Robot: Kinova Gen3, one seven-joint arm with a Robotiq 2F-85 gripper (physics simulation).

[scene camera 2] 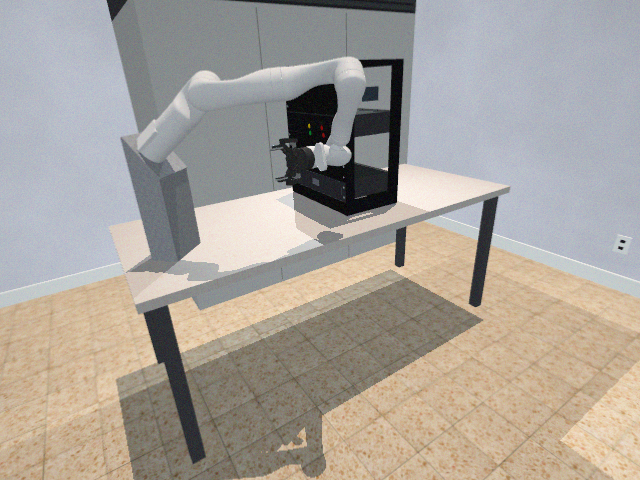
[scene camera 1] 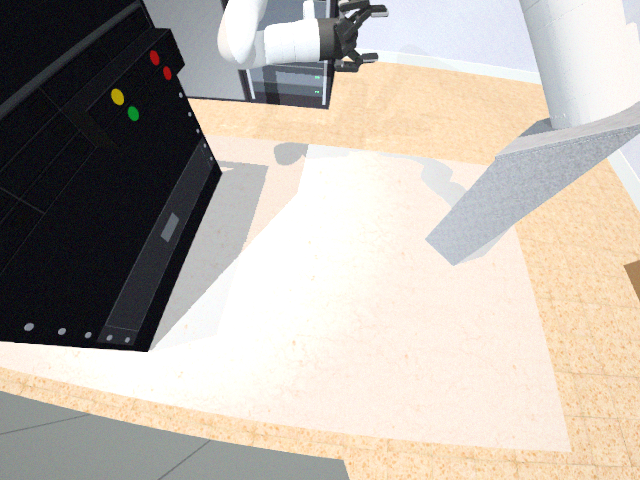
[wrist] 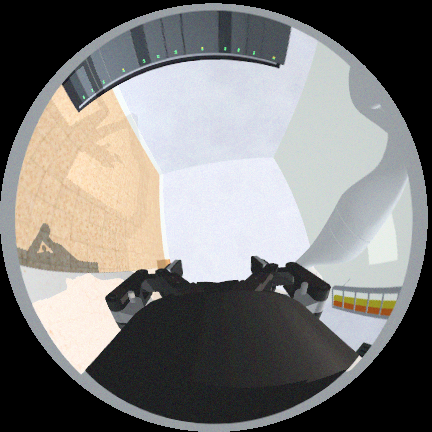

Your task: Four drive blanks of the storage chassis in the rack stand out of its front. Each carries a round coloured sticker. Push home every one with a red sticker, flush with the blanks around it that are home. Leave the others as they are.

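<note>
The black storage chassis stands in the rack [scene camera 1: 176,268] [scene camera 2: 395,129]. On its dark front, two red stickers [scene camera 1: 154,57] [scene camera 1: 166,72] [scene camera 2: 321,127] [scene camera 2: 323,134] sit one above the other, on blanks that stand out. Beside them are a yellow sticker [scene camera 1: 117,96] [scene camera 2: 309,125] and, below it, a green sticker [scene camera 1: 133,113] [scene camera 2: 310,132]. How far each blank stands out is hard to tell in the dark. My gripper [scene camera 1: 374,34] [scene camera 2: 279,163] [wrist: 216,265] is open and empty, in front of the rack, apart from the blanks, with its fingers pointing away from the rack. The stickers do not show in the wrist view.
The rack stands on the table [scene camera 1: 387,310] [scene camera 2: 242,222]. The arm's grey pedestal [scene camera 1: 522,191] [scene camera 2: 180,217] stands at the table's other end. The forearm [scene camera 2: 279,82] reaches over the table, and the wrist hangs close before the rack. Grey cabinets [scene camera 2: 206,46] stand behind.
</note>
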